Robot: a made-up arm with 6 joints.
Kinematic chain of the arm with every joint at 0, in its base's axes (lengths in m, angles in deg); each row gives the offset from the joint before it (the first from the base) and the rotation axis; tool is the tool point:
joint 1: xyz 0 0 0.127 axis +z
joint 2: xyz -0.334 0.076 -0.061 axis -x
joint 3: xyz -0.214 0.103 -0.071 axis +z
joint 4: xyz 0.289 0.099 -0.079 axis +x
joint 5: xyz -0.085 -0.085 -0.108 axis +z
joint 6: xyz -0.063 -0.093 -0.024 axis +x
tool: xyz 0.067 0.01 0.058
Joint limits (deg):
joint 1: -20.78..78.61
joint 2: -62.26..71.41
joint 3: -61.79..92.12
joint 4: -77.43..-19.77
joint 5: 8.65..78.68
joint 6: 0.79..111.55
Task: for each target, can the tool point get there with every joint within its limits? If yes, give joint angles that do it. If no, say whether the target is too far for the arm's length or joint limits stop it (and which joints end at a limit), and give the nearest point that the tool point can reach.
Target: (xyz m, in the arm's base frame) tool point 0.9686 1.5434 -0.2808
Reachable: no: too far | nearest point -0.1386 0.6283 -0.0277 | short by 1.459 m
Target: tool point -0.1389 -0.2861 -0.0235
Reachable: yes | joints 65.81 -9.06 -34.22 -62.23 66.11 12.34
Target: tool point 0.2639 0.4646 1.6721
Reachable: no: too far | nearest point -0.2731 0.4453 0.4235 | short by 1.359 m
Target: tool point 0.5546 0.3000 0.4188
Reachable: no: joint limits stop it (at a limit: joint 1, joint 2, joint 5) | nearest point -0.0789 0.3943 0.1991 | short by 0.677 m
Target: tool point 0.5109 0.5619 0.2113
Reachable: no: joint limits stop it (at a limit: joint 1, joint 4, joint 5, joint 6) | nearest point -0.0585 0.4644 0.1437 | short by 0.582 m
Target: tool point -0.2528 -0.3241 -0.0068
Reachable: yes | joints 47.81 -2.30 -41.92 -49.81 23.41 9.51
